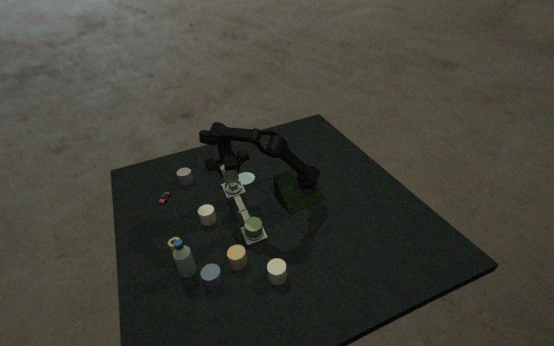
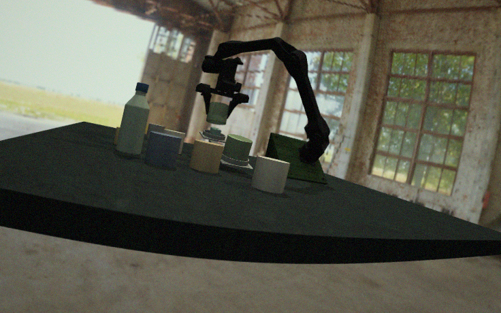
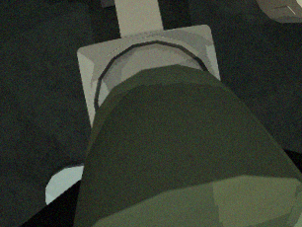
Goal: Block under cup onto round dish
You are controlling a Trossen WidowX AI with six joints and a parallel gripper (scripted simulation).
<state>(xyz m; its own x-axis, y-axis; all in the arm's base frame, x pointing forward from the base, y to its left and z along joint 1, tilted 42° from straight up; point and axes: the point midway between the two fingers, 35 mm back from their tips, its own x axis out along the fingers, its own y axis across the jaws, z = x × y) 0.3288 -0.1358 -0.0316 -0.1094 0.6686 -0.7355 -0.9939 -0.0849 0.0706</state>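
My gripper tip is 1 cm to the right of the green block and 6 cm above it. The rest, counted from my gripper tip: green cup 1 cm behind, 29 cm to the left, 8 cm below; round dish 9 cm behind, 11 cm to the right, 14 cm below; grey cup 17 cm ahead, 23 cm to the right, 11 cm below.
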